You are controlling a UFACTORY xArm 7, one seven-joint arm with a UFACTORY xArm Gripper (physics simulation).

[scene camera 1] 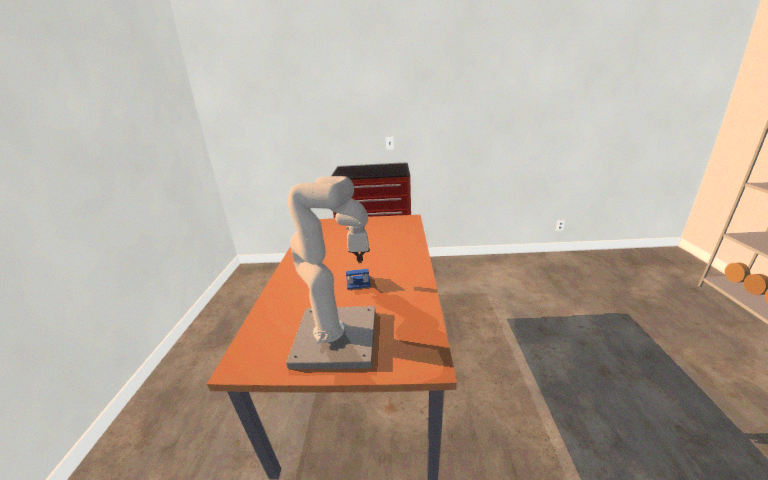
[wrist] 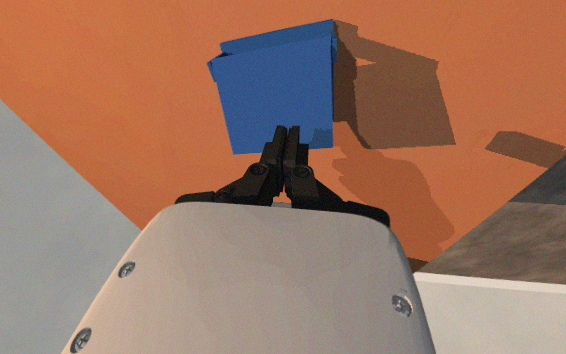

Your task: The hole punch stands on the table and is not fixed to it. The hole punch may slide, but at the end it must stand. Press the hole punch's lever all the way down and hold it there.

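Where they show: gripper, between the fingertips: (scene camera 1: 360, 262) (wrist: 288, 142); arm's base, origin of its link: (scene camera 1: 329, 331).
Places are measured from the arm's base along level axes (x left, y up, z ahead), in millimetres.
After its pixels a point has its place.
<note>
The blue hole punch (scene camera 1: 357, 279) {z 417, x -29, y -24 mm} stands upright on the orange table (scene camera 1: 396, 243) {z 858, x -192, y -36 mm} (wrist: 125, 100) {z 354, x 202, y -36 mm}, with small grey parts showing between its base and its top. Its lever (scene camera 1: 357, 272) {z 382, x -43, y 42 mm} (wrist: 277, 95) {z 414, x -38, y 30 mm} is a broad, flat blue plate and looks raised. In the wrist view the plate hides most of the base. My gripper (scene camera 1: 359, 260) {z 404, x -57, y 90 mm} (wrist: 288, 142) {z 404, x -57, y 90 mm} is shut and empty, pointing down. In the wrist view its fingertips overlap the near edge of the lever plate, right of its middle. In the scene view they hang above and behind the punch, with a gap visible.
The arm's grey base plate (scene camera 1: 351, 353) {z -110, x -118, y -1 mm} is on the near part of the table. A red drawer cabinet (scene camera 1: 390, 191) stands beyond the far table edge. Shadows of the arm and the punch fall to the right. A shelf rack is at the far right.
</note>
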